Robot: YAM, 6 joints.
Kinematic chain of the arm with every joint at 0, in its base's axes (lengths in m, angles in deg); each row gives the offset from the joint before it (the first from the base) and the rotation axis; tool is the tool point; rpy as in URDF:
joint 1: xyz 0 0 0.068 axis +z
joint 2: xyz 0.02 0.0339 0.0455 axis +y
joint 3: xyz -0.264 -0.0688 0 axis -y
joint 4: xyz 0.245 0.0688 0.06 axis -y
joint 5: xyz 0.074 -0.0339 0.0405 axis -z
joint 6: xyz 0.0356 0 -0.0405 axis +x
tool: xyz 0 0 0 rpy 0 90 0
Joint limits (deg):
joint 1: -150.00..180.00
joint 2: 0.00..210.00
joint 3: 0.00..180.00
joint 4: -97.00..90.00
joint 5: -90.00..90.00
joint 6: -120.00..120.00
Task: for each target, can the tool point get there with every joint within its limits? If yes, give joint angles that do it. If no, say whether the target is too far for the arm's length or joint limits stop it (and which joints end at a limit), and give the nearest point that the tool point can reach.
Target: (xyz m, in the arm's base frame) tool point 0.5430 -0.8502 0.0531
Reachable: no: too far | nearest point 0.3470 -0.5433 0.0753 | short by 0.365 m
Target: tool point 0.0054 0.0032 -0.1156
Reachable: yes | joints -24.79 180.88 29.73 0.92 -8.35 -89.39
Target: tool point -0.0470 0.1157 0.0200
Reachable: yes | joints 122.49 124.09 28.31 -46.37 39.21 45.29
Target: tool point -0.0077 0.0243 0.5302
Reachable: yes | joints 70.43 32.28 64.37 31.09 -25.59 -72.39
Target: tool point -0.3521 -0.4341 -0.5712
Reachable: no: too far | nearest point -0.2682 -0.3307 -0.3340 | short by 0.272 m
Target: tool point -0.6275 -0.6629 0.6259
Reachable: no: too far | nearest point -0.3869 -0.4087 0.4250 | short by 0.404 m
